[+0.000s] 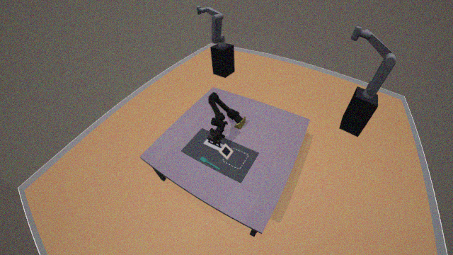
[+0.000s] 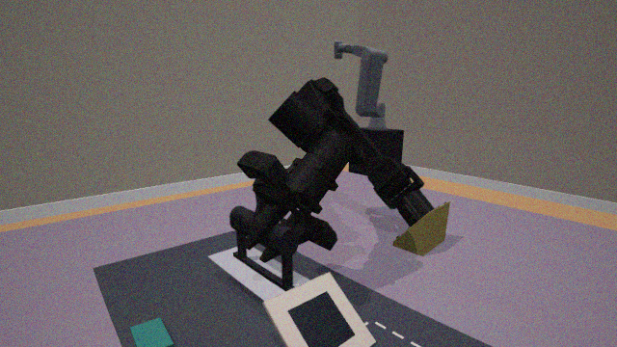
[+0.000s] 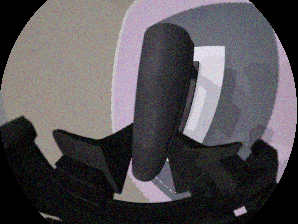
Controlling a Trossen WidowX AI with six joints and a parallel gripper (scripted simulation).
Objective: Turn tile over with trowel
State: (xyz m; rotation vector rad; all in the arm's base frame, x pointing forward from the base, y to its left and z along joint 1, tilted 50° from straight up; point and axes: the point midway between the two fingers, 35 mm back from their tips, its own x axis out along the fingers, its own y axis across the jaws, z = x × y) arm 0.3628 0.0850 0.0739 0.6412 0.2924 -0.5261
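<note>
My gripper tip is 100 mm to the right of the tile, 60 mm above it and 30 mm past it. The rest, counted from my gripper tip: teal trowel: 140 mm ahead, 90 mm below, 30 mm to the left; dark mat: 110 mm below, 40 mm to the left.
</note>
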